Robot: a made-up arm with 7 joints. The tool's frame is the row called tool.
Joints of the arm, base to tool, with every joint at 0 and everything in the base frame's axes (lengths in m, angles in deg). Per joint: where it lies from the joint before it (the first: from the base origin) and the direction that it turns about. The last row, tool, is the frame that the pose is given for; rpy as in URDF.
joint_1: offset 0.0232 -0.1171 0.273 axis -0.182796 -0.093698 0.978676
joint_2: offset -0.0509 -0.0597 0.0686 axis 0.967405 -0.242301 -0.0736
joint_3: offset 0.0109 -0.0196 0.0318 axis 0 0 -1
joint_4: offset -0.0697 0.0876 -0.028 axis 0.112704 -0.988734 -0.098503
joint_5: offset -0.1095 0.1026 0.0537 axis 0 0 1
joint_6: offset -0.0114 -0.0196 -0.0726 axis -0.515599 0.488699 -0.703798
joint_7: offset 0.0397 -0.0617 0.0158 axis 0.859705 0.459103 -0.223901
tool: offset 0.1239 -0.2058 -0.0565 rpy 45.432 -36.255 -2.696
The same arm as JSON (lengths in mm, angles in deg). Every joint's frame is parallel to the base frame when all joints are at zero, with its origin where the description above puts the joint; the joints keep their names.
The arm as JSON. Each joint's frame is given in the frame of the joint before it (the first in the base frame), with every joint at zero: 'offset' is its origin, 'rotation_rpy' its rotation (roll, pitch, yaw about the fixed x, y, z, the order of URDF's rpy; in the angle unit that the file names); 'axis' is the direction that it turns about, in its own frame. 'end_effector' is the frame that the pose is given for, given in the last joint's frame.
{"length_unit": "mm", "angle_unit": "deg", "chain": [{"id": "joint_1", "offset": [23.2, -117.1, 273.0], "rotation_rpy": [0.0, 0.0, 0.0], "axis": [-0.182796, -0.093698, 0.978676]}, {"id": "joint_2", "offset": [-50.9, -59.7, 68.6], "rotation_rpy": [0.0, 0.0, 0.0], "axis": [0.967405, -0.242301, -0.0736]}, {"id": "joint_3", "offset": [10.9, -19.6, 31.8], "rotation_rpy": [0.0, 0.0, 0.0], "axis": [0.0, 0.0, -1.0]}, {"id": "joint_4", "offset": [-69.7, 87.6, -28.0], "rotation_rpy": [0.0, 0.0, 0.0], "axis": [0.112704, -0.988734, -0.098503]}, {"id": "joint_5", "offset": [-109.5, 102.6, 53.7], "rotation_rpy": [0.0, 0.0, 0.0], "axis": [0.0, 0.0, 1.0]}, {"id": "joint_6", "offset": [-11.4, -19.6, -72.6], "rotation_rpy": [0.0, 0.0, 0.0], "axis": [-0.515599, 0.488699, -0.703798]}, {"id": "joint_7", "offset": [39.7, -61.7, 15.8], "rotation_rpy": [0.0, 0.0, 0.0], "axis": [0.859705, 0.459103, -0.223901]}], "end_effector": {"offset": [123.9, -205.8, -56.5], "rotation_rpy": [45.43, -36.26, -2.7]}}
